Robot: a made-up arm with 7 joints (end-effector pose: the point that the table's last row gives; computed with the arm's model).
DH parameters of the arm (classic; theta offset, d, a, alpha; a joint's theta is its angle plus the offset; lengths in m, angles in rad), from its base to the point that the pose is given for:
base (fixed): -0.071 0 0 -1.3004
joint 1: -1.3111 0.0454 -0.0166 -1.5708
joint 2: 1.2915 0 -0.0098 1.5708
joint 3: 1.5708 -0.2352 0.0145 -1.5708
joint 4: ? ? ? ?
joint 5: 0 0.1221 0 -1.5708
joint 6: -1.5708 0 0.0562 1.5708
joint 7: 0 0 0 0
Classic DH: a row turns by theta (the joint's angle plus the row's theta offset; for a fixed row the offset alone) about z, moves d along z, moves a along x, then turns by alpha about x.
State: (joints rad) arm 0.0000 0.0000 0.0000 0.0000 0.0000 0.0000 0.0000
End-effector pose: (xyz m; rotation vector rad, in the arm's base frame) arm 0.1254 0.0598 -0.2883 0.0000 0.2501 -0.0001
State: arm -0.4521 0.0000 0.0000 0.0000 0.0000 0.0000 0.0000
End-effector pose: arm 0.2407 0.0295 -0.2088 -0.0154 -0.1848 -0.1230
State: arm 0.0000 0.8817 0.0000 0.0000 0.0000 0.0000 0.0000
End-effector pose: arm 0.1497 0.2446 -0.1932 0.8770 0.2335 -0.1104
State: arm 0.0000 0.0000 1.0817 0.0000 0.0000 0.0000 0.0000
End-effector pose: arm 0.0248 0.2291 -0.2626 0.1352 0.2251 1.0757
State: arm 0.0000 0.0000 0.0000 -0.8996 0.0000 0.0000 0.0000
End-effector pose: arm 0.1029 0.0598 -0.1347 0.0000 -0.6495 -0.0001
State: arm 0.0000 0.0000 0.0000 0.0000 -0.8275 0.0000 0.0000
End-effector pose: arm 0.1254 0.0598 -0.2883 -0.8231 0.2357 0.1033
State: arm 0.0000 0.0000 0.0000 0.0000 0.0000 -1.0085 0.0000
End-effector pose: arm 0.1117 0.0598 -0.2358 0.0000 -0.7584 -0.0001
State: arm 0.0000 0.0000 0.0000 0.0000 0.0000 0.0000 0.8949
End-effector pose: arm 0.1254 0.0598 -0.2883 0.1119 0.2331 0.8900
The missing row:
joint 4: 1.5708 0.0018 0.0097 1.5708
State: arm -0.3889 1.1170 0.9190 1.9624 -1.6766 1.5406 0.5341
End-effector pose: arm 0.0816 0.3303 -0.2007 -2.1339 1.1499 0.6068
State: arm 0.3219 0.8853 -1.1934 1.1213 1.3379 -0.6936 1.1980
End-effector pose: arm -0.1879 0.2891 -0.2529 0.9832 0.3051 -1.5955
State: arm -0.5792 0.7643 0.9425 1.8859 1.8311 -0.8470 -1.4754
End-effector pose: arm 0.1371 0.2532 -0.3015 0.1476 1.2844 -1.9459
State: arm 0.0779 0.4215 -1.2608 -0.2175 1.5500 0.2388 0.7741
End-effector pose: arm -0.0143 -0.0171 -0.2695 1.0763 -0.9784 -0.4709
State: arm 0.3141 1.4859 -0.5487 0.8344 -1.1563 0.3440 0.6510
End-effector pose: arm -0.0065 0.4229 -0.1207 1.1534 1.3637 1.2272
